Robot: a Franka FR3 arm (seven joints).
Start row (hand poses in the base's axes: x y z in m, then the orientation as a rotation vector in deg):
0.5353, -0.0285, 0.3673, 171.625, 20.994, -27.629
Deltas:
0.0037, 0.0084, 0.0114, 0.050, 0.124, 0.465
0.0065, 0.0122, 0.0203, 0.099, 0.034, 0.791
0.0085, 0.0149, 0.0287, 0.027, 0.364, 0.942
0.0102, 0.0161, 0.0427, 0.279, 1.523, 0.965
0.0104, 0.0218, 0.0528, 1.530, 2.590, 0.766
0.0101, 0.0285, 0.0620, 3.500, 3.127, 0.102
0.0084, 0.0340, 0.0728, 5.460, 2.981, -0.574
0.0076, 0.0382, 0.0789, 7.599, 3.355, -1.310
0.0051, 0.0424, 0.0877, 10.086, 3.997, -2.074
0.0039, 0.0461, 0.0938, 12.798, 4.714, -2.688
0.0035, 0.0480, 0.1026, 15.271, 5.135, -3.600
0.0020, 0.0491, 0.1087, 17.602, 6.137, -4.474
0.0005, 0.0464, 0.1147, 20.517, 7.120, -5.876
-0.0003, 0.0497, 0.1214, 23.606, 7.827, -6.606
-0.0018, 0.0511, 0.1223, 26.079, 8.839, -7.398
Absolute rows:
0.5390, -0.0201, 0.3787, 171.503, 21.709, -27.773
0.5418, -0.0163, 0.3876, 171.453, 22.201, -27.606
0.5438, -0.0136, 0.3960, 171.288, 22.425, -28.095
0.5455, -0.0124, 0.4100, 171.356, 22.640, -29.841
0.5457, -0.0067, 0.4201, 172.457, 22.879, -31.452
0.5454, 0.0000, 0.4293, 174.486, 22.638, -32.297
0.5437, 0.0055, 0.4401, -174.872, -22.089, 31.771
0.5429, 0.0097, 0.4462, -172.705, -21.225, 31.565
0.5404, 0.0139, 0.4550, -170.099, -20.388, 31.619
0.5392, 0.0176, 0.4611, -167.245, -19.817, 31.678
0.5388, 0.0195, 0.4699, -164.737, -18.777, 31.400
0.5373, 0.0206, 0.4760, -162.127, -17.821, 31.976
0.5358, 0.0179, 0.4820, -158.959, -16.199, 32.296
0.5350, 0.0212, 0.4887, -155.747, -15.565, 32.135
0.5335, 0.0226, 0.4896, -152.989, -14.797, 32.590

